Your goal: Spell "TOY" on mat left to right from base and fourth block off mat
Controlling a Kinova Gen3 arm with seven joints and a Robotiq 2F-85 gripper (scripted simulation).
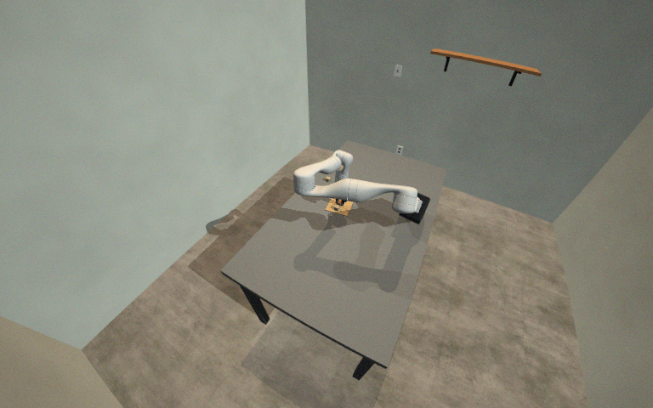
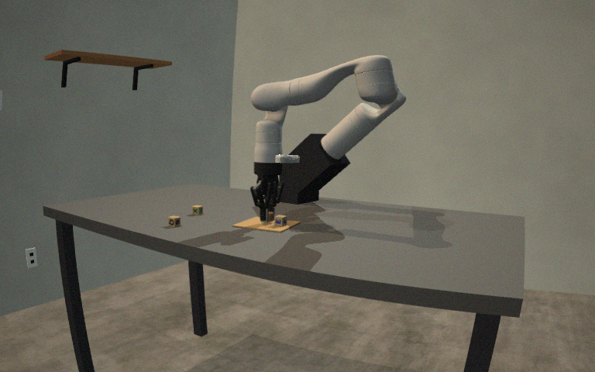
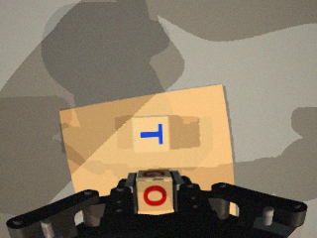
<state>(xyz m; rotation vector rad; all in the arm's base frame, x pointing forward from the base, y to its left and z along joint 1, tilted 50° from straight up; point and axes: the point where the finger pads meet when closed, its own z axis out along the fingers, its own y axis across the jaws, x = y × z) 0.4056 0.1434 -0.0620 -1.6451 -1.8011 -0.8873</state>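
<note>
Now: hand 1 cm above the block. Also, from my hand: tan mat 3 cm below.
</note>
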